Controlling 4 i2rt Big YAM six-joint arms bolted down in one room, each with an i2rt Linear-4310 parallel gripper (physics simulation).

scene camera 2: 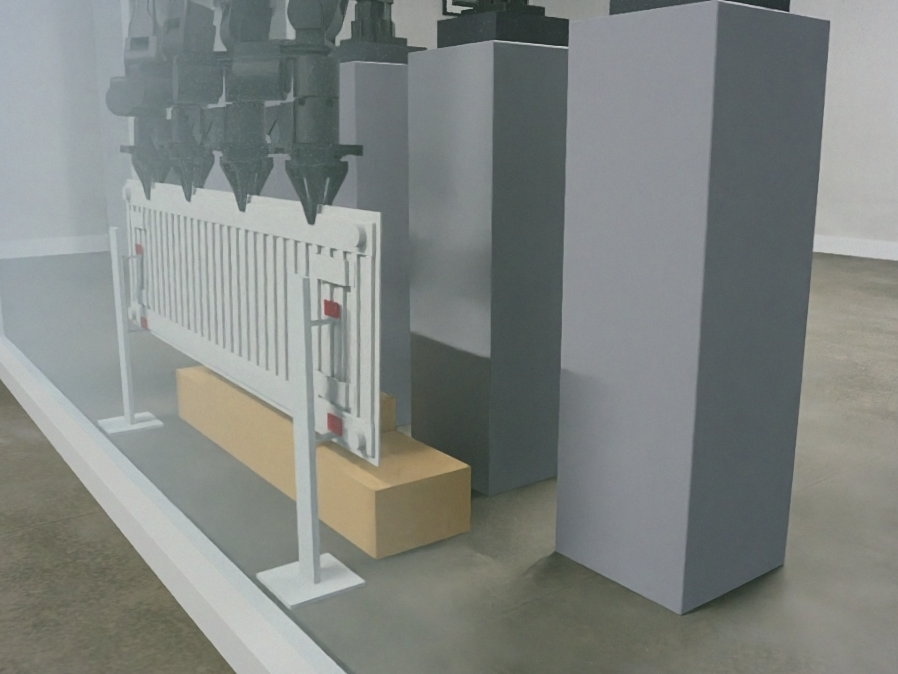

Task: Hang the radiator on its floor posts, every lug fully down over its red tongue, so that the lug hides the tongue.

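The white radiator hangs upright, long side level, behind the near post and far post. Four grippers in a row, far left, second, third and nearest, are shut on its top edge. At the near post the upper red tongue and lower red tongue show uncovered, with the upper lug and lower lug above them. At the far post the upper tongue and lower tongue also show red; the lugs there are too small to judge.
A long wooden block lies on the floor beneath the radiator. Tall grey pedestals stand behind and to the right. A pale rail runs along the floor in front of the post feet.
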